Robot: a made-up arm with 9 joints. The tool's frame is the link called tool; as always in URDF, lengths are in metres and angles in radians. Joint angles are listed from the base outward. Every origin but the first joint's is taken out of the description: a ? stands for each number. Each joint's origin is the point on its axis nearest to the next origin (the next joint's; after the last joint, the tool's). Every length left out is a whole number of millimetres.
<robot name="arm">
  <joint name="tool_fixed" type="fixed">
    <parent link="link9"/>
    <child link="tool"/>
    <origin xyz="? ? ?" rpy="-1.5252 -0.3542 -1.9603"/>
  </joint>
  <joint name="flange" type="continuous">
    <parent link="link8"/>
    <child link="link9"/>
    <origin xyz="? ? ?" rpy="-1.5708 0 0"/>
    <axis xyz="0 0 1"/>
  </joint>
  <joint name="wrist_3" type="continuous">
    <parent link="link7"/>
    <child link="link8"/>
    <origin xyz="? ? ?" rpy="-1.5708 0 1.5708"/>
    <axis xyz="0 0 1"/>
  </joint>
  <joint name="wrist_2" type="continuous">
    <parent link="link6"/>
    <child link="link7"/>
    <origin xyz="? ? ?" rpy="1.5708 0 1.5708"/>
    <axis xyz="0 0 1"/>
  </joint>
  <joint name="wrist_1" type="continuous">
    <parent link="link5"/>
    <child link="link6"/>
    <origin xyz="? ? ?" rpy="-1.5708 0 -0.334"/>
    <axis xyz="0 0 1"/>
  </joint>
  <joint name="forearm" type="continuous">
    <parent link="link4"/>
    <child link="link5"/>
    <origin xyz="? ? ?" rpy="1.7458 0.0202 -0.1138"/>
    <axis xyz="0 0 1"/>
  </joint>
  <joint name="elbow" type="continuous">
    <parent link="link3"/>
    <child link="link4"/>
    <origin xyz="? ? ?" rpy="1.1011 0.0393 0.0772"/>
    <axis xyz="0 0 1"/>
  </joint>
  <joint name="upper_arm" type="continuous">
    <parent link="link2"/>
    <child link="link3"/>
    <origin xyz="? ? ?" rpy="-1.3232 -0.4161 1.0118"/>
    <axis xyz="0 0 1"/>
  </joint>
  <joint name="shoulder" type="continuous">
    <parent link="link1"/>
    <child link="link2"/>
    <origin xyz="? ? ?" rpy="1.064 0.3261 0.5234"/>
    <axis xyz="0 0 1"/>
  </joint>
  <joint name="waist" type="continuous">
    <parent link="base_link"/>
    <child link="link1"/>
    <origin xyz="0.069 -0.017 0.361" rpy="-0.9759 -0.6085 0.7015"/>
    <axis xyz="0 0 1"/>
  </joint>
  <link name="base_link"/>
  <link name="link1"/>
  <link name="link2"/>
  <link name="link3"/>
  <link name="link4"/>
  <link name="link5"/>
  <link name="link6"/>
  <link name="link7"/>
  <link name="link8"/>
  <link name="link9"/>
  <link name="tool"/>
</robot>
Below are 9 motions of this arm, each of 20 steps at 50 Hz.
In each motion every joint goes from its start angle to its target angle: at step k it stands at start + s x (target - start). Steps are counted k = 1, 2, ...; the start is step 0. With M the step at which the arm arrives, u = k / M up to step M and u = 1 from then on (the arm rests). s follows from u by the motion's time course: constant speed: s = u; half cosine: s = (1 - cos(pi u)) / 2; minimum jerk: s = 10 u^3 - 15 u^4 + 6 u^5.
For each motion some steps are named. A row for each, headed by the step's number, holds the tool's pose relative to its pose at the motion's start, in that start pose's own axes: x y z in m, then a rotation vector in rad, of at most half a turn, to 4 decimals.
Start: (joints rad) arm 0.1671 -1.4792 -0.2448 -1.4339 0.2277 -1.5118 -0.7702 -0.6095 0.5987
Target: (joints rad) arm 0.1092 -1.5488 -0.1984 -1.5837 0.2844 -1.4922 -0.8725 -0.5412 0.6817
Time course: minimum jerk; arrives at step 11
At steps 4, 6, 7, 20:
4: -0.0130 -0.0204 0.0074 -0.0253 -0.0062 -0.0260
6: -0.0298 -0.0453 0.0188 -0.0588 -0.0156 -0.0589
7: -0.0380 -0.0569 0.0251 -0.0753 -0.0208 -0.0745
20: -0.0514 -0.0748 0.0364 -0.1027 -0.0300 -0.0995

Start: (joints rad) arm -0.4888 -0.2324 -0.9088 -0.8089 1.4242 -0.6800 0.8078 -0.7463 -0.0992
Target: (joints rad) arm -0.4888 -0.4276 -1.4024 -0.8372 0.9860 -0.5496 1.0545 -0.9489 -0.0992
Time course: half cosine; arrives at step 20
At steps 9, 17, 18, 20:
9: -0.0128 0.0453 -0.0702 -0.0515 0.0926 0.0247
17: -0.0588 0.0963 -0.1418 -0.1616 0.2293 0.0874
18: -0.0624 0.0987 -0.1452 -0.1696 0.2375 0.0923
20: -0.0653 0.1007 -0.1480 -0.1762 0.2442 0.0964

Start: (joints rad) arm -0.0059 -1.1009 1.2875 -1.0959 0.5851 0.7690 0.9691 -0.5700 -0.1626
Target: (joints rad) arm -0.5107 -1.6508 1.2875 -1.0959 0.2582 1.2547 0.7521 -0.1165 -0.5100
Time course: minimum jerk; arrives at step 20
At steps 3, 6, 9, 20:
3: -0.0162 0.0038 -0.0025 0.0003 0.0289 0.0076
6: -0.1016 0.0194 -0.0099 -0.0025 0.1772 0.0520
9: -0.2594 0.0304 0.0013 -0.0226 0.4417 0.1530
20: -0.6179 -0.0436 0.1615 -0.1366 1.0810 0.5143

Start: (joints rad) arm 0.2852 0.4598 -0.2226 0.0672 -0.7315 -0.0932 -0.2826 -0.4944 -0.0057
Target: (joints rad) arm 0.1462 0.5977 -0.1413 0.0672 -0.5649 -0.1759 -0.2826 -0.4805 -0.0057
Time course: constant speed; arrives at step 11
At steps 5, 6, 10, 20:
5: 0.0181 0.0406 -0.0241 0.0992 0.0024 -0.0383
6: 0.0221 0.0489 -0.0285 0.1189 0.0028 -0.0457
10: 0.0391 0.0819 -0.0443 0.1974 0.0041 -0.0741
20: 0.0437 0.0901 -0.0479 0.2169 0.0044 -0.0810

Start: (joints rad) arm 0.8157 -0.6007 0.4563 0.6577 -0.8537 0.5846 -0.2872 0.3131 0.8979
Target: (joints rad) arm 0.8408 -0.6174 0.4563 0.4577 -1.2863 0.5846 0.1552 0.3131 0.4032
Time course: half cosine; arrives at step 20
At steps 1, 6, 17, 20:
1: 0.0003 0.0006 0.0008 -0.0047 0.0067 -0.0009
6: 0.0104 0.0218 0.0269 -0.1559 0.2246 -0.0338
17: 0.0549 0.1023 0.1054 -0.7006 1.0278 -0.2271
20: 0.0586 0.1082 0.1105 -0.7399 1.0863 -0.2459

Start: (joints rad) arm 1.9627 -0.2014 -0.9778 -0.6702 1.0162 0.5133 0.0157 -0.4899 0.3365
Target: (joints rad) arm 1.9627 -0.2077 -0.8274 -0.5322 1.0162 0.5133 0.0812 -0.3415 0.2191
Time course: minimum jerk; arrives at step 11
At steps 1, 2, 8, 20:
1: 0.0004 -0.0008 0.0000 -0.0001 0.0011 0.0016
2: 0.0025 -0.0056 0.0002 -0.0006 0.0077 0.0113
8: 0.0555 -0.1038 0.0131 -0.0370 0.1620 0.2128
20: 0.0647 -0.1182 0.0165 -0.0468 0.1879 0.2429

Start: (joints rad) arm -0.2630 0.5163 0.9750 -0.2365 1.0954 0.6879 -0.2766 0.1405 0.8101
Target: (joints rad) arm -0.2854 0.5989 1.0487 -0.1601 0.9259 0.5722 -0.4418 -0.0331 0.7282
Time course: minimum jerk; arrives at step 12
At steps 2, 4, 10, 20:
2: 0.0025 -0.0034 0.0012 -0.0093 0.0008 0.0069
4: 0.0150 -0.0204 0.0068 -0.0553 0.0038 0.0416
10: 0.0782 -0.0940 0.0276 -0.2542 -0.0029 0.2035
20: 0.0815 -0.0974 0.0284 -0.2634 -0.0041 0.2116

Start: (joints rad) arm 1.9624 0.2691 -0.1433 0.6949 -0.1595 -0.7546 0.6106 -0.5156 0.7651
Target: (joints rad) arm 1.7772 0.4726 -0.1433 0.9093 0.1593 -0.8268 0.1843 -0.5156 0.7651
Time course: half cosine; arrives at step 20
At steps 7, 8, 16, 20:
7: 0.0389 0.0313 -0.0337 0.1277 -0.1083 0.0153
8: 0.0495 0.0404 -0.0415 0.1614 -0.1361 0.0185
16: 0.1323 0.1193 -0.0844 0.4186 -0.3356 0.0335
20: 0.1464 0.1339 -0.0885 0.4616 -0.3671 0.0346

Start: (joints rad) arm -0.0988 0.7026 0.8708 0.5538 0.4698 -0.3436 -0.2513 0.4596 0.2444
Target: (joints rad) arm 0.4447 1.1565 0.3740 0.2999 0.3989 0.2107 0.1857 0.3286 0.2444
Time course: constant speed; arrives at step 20
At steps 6, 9, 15, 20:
6: 0.0453 -0.0136 -0.0255 0.0441 0.2946 0.1886
9: 0.0630 -0.0173 -0.0383 0.0594 0.4447 0.2880
15: 0.0884 -0.0204 -0.0598 0.0810 0.7452 0.4992
20: 0.1016 -0.0204 -0.0705 0.0946 0.9910 0.6895

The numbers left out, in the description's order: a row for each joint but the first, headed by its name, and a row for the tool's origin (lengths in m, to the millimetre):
tool: 0.003 -0.065 0
flange: -0.116 -0.063 0
wrist_3: 0.155 0.031 0
wrist_2: 0.026 -0.018 0
wrist_1: -0.158 -0.02 0
forearm: -0.111 0.344 0
elbow: -0.004 0.156 0
upper_arm: -0.069 -0.135 0
shoulder: 0.074 -0.035 0

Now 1 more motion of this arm.
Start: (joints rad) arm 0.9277 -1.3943 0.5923 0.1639 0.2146 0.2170 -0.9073 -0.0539 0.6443
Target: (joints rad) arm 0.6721 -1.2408 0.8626 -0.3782 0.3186 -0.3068 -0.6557 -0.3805 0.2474
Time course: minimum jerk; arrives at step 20
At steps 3, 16, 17, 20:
3: -0.0011 0.0035 0.0010 -0.0343 0.0101 -0.0115
16: -0.0458 0.1046 0.0213 -1.1090 0.4334 -0.5920
17: -0.0479 0.1081 0.0219 -1.1407 0.4495 -0.6190
20: -0.0497 0.1111 0.0223 -1.1674 0.4632 -0.6423

